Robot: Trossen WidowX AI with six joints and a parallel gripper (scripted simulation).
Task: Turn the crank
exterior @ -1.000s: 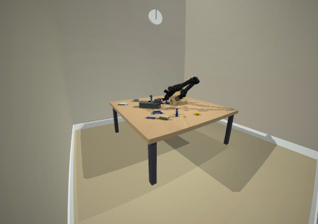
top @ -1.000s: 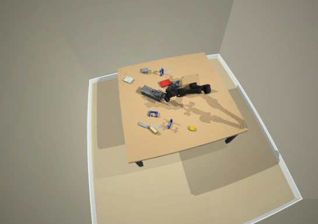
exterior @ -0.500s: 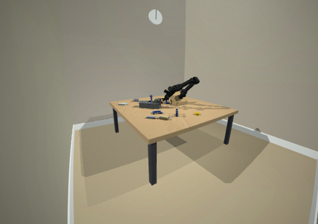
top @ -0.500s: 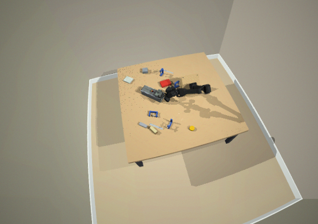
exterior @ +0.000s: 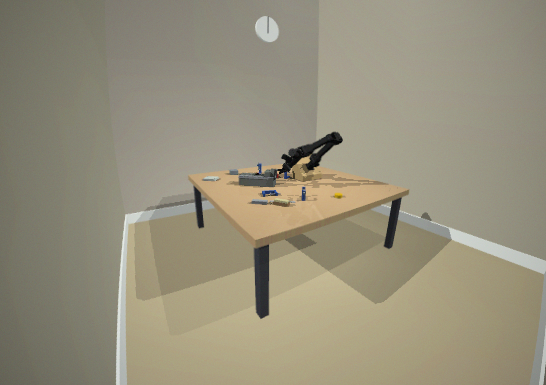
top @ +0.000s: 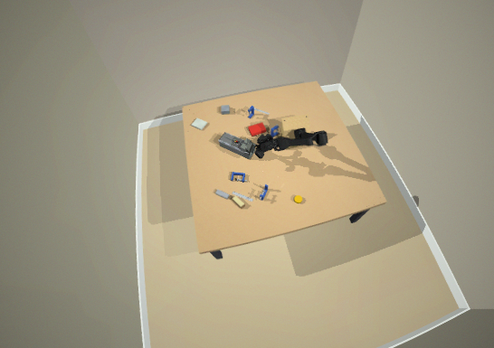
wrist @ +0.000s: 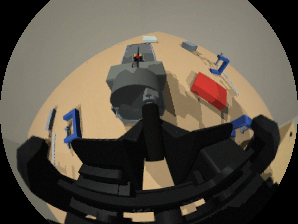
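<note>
Now: gripper tip 1 cm past the dark crank handle, 1 cm to the right of it and 2 cm below it. From my gripper tip the other things lie so: red pointer: 12 cm ahead, 10 cm to the right, 1 cm below; then tan block: 21 cm ahead, 34 cm to the left, 7 cm below; then yellow disc: 17 cm behind, 42 cm to the left, 8 cm below.
</note>
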